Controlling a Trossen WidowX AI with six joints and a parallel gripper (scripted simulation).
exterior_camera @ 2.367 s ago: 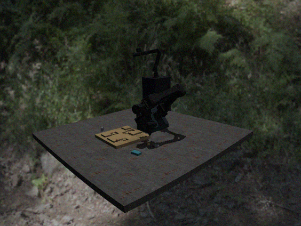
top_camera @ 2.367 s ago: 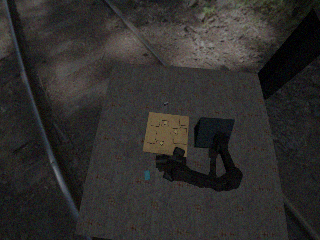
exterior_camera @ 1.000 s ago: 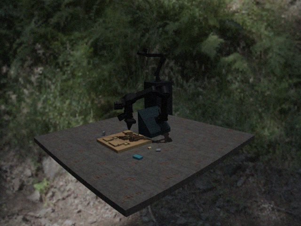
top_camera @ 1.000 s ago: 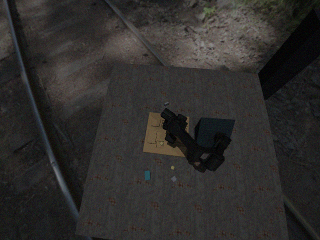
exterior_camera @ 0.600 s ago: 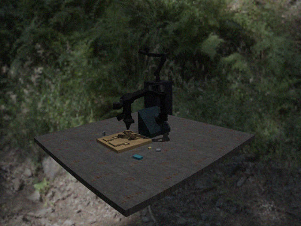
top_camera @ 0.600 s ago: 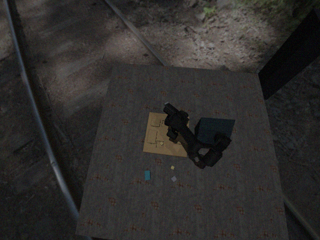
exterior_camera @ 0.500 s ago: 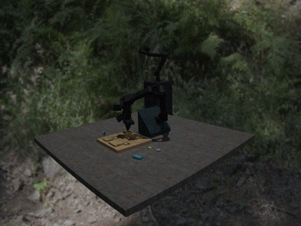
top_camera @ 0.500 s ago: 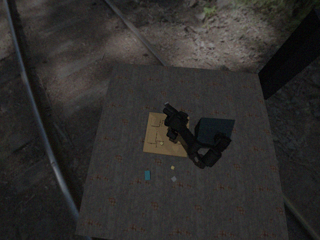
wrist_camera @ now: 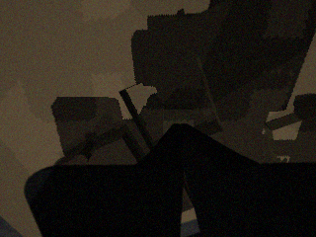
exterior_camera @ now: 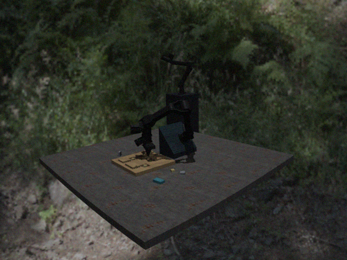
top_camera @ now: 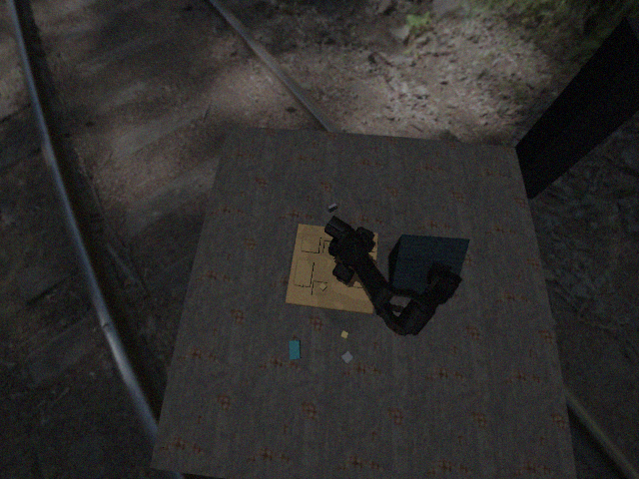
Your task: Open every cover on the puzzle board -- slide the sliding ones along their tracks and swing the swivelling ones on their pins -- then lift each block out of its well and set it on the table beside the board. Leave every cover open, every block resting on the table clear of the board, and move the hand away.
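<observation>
My gripper tip is 50 mm short of the tan puzzle board and 10 mm above it. From my gripper tip the other things lie so: teal block (140 mm ahead, 320 mm to the left, 30 mm below).
</observation>
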